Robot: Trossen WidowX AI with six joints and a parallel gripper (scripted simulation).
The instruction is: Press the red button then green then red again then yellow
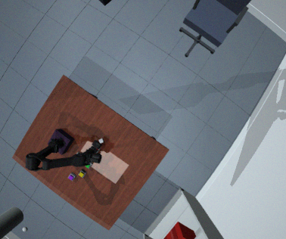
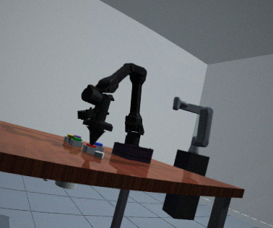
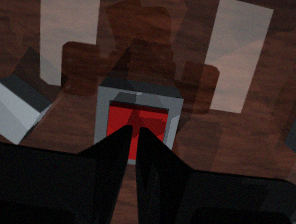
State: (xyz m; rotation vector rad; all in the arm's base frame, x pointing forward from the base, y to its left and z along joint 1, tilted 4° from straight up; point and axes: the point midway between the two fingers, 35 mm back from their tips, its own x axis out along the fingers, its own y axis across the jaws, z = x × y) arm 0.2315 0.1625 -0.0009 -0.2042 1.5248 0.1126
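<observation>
Now: gripper tip 10 mm above the red button. From my gripper tip the other things lie so: blue button 60 mm behind, 150 mm to the right; then white block 20 mm behind, 80 mm to the left, 20 mm below; then green button 50 mm ahead, 140 mm to the right.
</observation>
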